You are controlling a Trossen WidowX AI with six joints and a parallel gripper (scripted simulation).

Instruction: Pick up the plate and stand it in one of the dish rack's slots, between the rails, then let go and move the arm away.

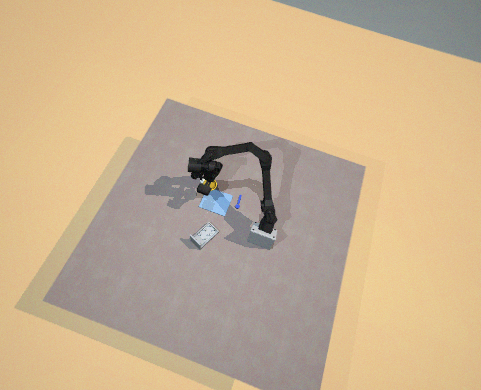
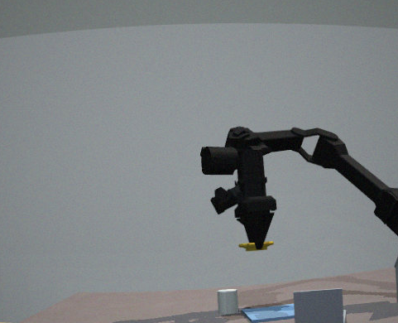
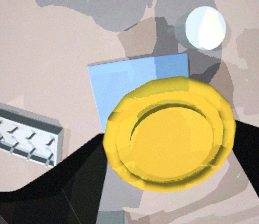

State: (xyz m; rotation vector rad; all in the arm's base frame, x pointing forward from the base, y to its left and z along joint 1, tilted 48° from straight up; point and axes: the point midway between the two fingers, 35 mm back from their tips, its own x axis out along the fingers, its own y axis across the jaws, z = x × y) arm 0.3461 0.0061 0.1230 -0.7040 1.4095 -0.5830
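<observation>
Right now the grey dish rack is 80 mm behind my gripper tip, 210 mm to the left of it and 120 mm below it. From my gripper tip the other things lie so: white cup: 60 mm ahead, 60 mm to the right, 110 mm below; then light blue mat: 50 mm behind, 10 mm to the left, 140 mm below; then yellow plate: 10 mm above.
</observation>
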